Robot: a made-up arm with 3 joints.
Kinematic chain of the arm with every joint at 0, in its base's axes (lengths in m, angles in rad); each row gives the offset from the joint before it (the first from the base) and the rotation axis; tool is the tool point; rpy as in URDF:
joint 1: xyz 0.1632 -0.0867 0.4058 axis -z
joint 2: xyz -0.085 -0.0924 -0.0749 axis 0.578 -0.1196 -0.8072
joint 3: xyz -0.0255 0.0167 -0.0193 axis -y
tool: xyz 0.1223 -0.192 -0.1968 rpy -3.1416 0 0
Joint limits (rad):
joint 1: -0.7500..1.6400
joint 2: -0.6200..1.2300
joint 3: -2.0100..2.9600
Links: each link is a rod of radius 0.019 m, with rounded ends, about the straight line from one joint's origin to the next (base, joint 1, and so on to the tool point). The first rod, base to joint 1, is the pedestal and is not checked.
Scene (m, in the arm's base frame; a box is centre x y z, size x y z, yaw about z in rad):
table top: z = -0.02
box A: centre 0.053 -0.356 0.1 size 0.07 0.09 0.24 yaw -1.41
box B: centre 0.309 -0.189 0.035 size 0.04 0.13 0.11 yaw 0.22
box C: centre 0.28 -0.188 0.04 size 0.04 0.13 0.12 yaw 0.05
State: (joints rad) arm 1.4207 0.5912 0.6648
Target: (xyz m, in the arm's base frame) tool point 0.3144 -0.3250 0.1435
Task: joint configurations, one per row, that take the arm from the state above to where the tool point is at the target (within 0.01 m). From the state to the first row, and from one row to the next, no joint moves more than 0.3 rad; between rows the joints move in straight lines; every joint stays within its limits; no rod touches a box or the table.
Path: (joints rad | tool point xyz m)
1: 1.2012 0.6311 0.8913 | -0.1272 -0.2204 0.2193
2: 0.9818 0.6710 1.1177 | -0.1153 -0.2778 0.2629
3: 0.7623 0.7108 1.3442 | -0.0954 -0.3249 0.3049
4: 0.5429 0.7507 1.5706 | -0.0715 -0.3617 0.3430
5: 0.2679 0.7398 1.3176 | 0.0456 -0.4181 0.2953
6: -0.0071 0.7290 1.0645 | 0.1620 -0.4220 0.2440
7: -0.2821 0.7181 0.8114 | 0.2558 -0.3846 0.1923
8: -0.5571 0.7072 0.5584 | 0.3144 -0.3250 0.1435

